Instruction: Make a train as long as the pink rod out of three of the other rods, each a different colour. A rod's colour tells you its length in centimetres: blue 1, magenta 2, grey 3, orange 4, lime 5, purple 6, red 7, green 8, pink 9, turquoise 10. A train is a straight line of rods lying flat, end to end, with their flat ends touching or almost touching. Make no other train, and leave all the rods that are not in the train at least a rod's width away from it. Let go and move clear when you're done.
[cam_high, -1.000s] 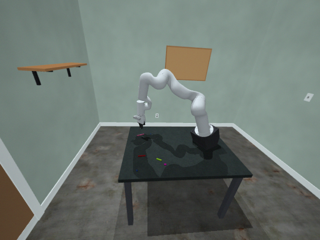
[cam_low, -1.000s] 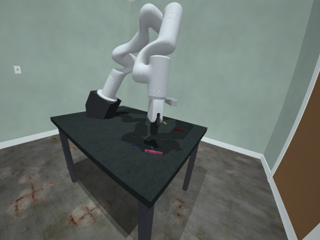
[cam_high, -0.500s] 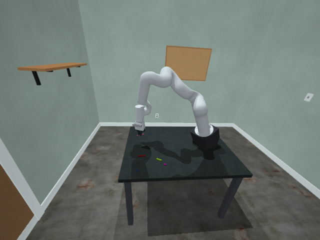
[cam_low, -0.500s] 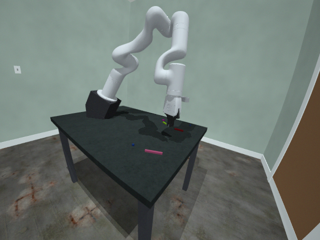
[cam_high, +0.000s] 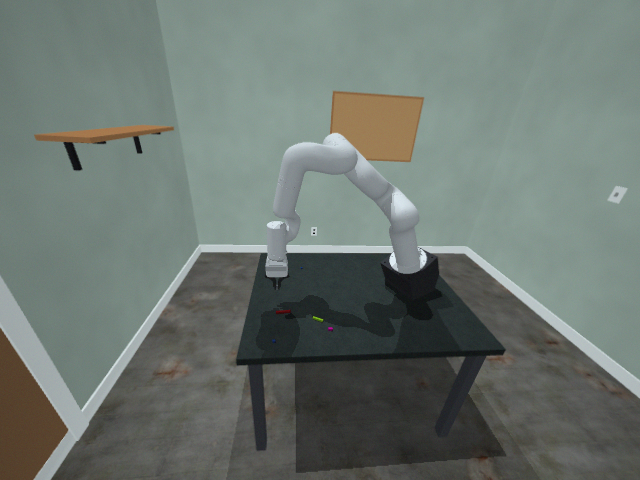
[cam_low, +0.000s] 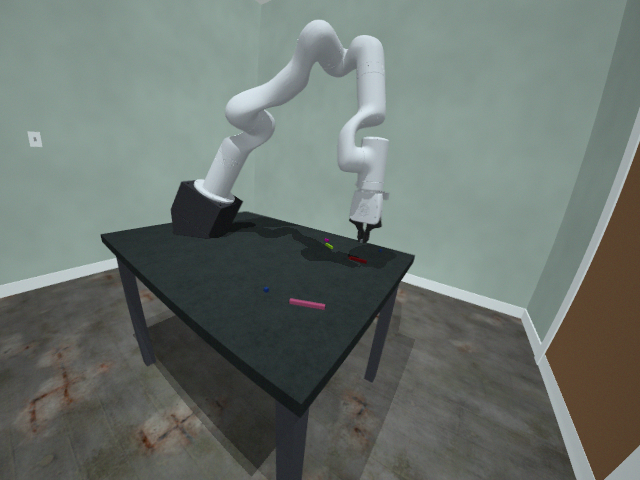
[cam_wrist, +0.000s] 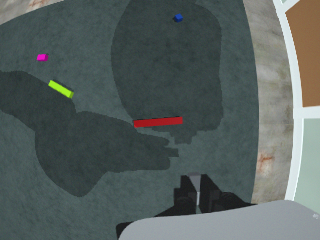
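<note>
The red rod lies 3 cm behind my hand, 7 cm to the left of it and 12 cm below it. From my hand the other things lie so: pink rod (3 cm behind, 30 cm to the right, 12 cm below); then grey rod (2 cm below); then lime rod (18 cm behind, 13 cm to the left, 12 cm below).
</note>
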